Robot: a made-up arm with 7 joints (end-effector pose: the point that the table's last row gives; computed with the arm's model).
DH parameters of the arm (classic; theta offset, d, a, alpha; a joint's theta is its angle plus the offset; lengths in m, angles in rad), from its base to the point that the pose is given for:
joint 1: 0 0.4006 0 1.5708
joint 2: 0 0.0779 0 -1.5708
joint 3: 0 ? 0.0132 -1.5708
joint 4: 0 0.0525 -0.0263 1.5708
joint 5: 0 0.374 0 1.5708
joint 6: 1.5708 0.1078 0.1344 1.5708
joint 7: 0 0.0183 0 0
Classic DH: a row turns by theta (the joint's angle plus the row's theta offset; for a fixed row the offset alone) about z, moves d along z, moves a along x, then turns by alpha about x.
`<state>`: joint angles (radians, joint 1 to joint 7).
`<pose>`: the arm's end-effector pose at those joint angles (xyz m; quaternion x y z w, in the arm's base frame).
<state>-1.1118 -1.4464 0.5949 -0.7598 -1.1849 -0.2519 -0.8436</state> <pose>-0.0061 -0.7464 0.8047 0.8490 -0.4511 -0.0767 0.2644</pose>
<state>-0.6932 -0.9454 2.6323 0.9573 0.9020 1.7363 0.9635</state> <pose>0.4292 -0.1302 0.9504 -0.0235 0.2640 0.3958 0.8792</pose>
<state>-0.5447 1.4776 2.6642 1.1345 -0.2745 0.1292 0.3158</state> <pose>-0.5249 0.5232 0.0885 0.3943 0.7421 0.2578 0.4768</pose>
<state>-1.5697 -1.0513 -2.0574 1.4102 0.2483 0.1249 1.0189</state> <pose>-0.5100 -0.2945 0.8995 -0.5271 -0.7002 -0.2248 0.4259</pose>
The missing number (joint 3, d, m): 0.4229
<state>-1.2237 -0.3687 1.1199 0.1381 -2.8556 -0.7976 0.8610</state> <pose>-0.0305 -0.2062 1.2897 -0.2079 -0.8465 0.0706 0.4851</pose>
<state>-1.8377 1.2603 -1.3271 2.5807 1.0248 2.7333 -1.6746</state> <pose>-0.1574 0.2394 0.4285 -0.1981 -0.8747 -0.0798 0.4350</pose>
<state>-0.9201 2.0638 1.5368 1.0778 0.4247 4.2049 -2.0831</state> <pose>-0.0505 0.4762 0.1943 0.5725 0.3053 -0.7570 0.0773</pose>
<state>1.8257 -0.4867 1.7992 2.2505 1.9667 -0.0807 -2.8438</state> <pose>-0.2070 -0.2104 0.5445 0.3363 -0.1160 0.5569 0.7506</pose>
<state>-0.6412 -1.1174 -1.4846 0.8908 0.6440 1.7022 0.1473</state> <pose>0.2735 -0.6374 0.7958 0.4953 -0.3039 0.4810 0.6565</pose>
